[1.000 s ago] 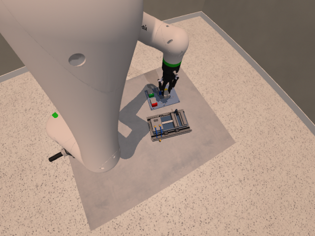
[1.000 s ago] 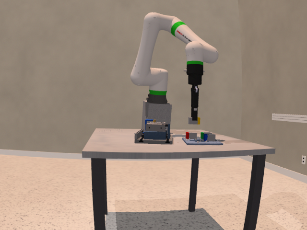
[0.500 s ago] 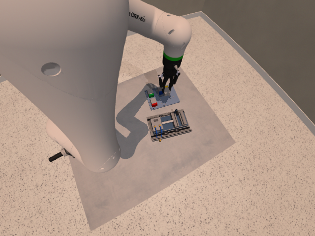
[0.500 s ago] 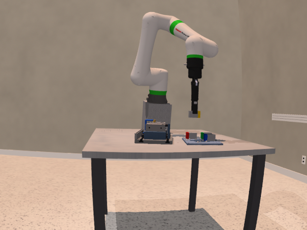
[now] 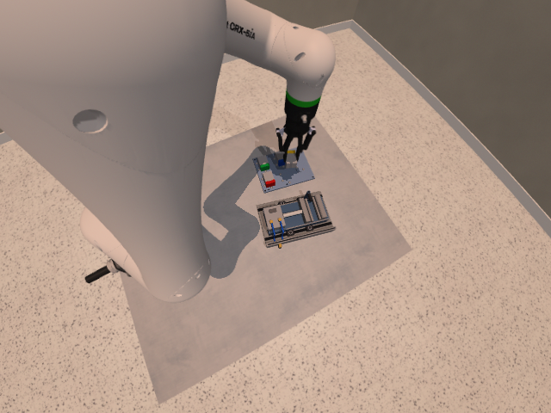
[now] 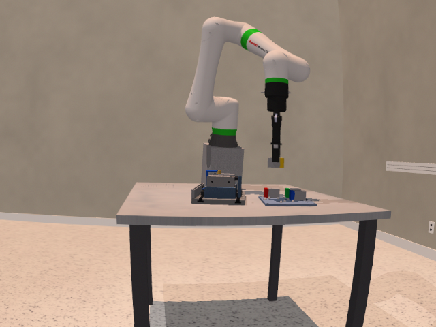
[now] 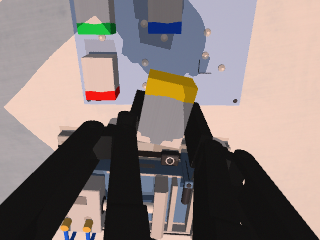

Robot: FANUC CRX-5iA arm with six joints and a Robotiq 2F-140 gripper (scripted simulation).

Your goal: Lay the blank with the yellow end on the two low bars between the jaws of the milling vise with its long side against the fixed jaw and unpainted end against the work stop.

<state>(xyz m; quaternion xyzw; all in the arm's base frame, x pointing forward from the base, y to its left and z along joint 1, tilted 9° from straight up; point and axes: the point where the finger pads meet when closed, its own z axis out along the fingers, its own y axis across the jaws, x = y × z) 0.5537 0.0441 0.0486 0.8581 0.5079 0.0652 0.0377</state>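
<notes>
Right now my hand is 30 mm above the yellow-ended blank. Round my hand: blue-ended blank 30 mm ahead, 90 mm to the left, 160 mm below; then plate 10 mm ahead, 40 mm to the left, 180 mm below; then red-ended blank 90 mm behind, 30 mm to the left, 160 mm below.
</notes>
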